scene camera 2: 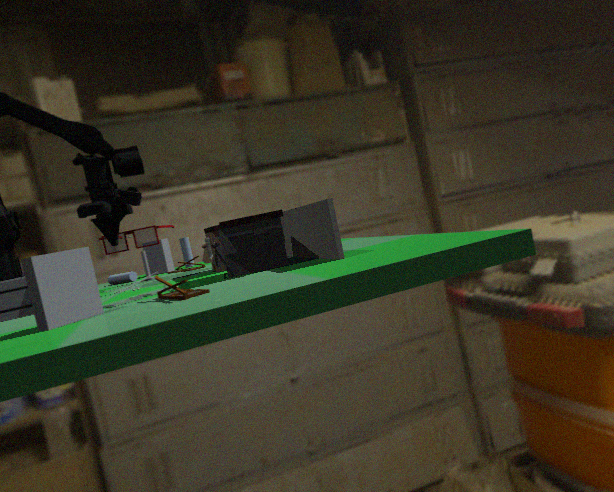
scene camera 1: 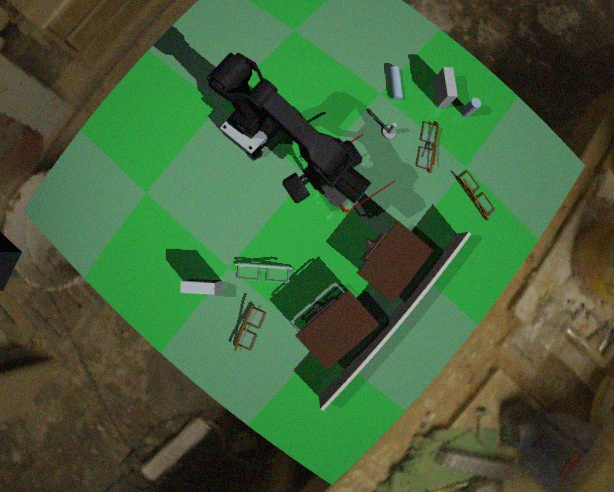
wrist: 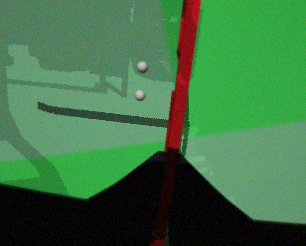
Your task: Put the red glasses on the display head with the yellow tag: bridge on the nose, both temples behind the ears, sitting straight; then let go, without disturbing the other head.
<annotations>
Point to a display head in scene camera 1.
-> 336,326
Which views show my gripper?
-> Scene camera 2, scene camera 1 and the wrist view: all of them.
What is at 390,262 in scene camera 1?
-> A display head.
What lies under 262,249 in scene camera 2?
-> A display head.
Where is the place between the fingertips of my gripper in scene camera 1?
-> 321,176
</annotations>
